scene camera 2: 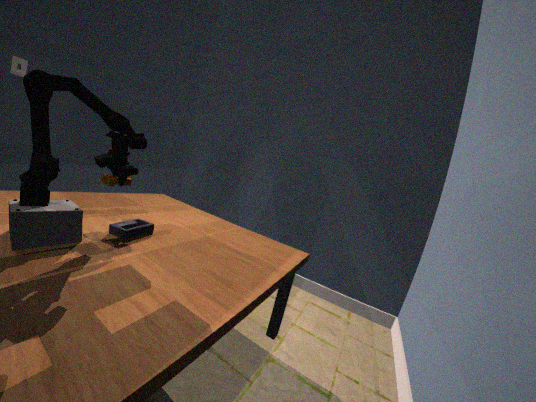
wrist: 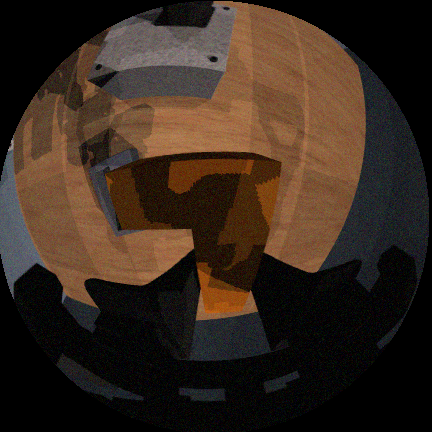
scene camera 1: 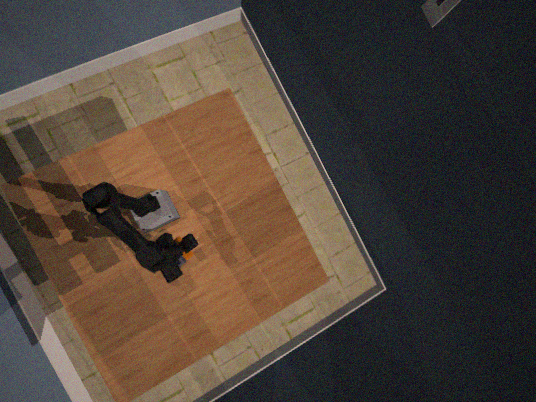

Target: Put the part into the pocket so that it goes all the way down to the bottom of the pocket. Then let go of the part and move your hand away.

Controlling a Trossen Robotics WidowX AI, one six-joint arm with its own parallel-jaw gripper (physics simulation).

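Places are measured from the arm's base along level axes (x right, y ahead, z up), in millimetres.
Pixels of known places: gripper, between the fingertips: (scene camera 2: 119,184) (wrist: 221,249) (scene camera 1: 186,249); arm's base, origin of its link: (scene camera 2: 33,203) (scene camera 1: 151,204).
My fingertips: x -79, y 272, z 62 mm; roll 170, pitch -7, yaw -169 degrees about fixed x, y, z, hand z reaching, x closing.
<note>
For each thing: its top centre in the pictures, then the offset to it from my fingertips. Level surfaces: height alone.
- orange part, centre of its top: (wrist: 203,287) (scene camera 1: 178,250) (scene camera 2: 119,176) dy -9, dx +20, dz +40 mm
- dark blue-grey block with the pocket, centre of its top: (wrist: 118,197) (scene camera 2: 133,223) dy +17, dx +144, dz -130 mm
- wooden table, height of its surface: dz -167 mm
The orange part (scene camera 1: 188,255) (scene camera 2: 109,180) (wrist: 265,200) looks L-shaped in the wrist view, with a wide bar and a narrower leg between the fingers. My gripper (scene camera 2: 120,181) (wrist: 221,249) is shut on that leg and holds the part in the air, well above the table. The dark blue-grey block with the pocket (scene camera 2: 120,233) stands on the table below the gripper, its recess facing up and no part in it. In the wrist view, part of the block (wrist: 102,192) shows past the bar's left end; the orange part hides the rest. In scene camera 1, the arm mostly covers the block.
The arm's grey base box (scene camera 1: 162,220) (scene camera 2: 45,227) (wrist: 160,50) stands on the wooden table (scene camera 1: 260,210) (scene camera 2: 200,260) (wrist: 330,150), close to the block. The table's right edge and a black leg (scene camera 2: 281,305) show in scene camera 2. Arm shadows cross the wood.
</note>
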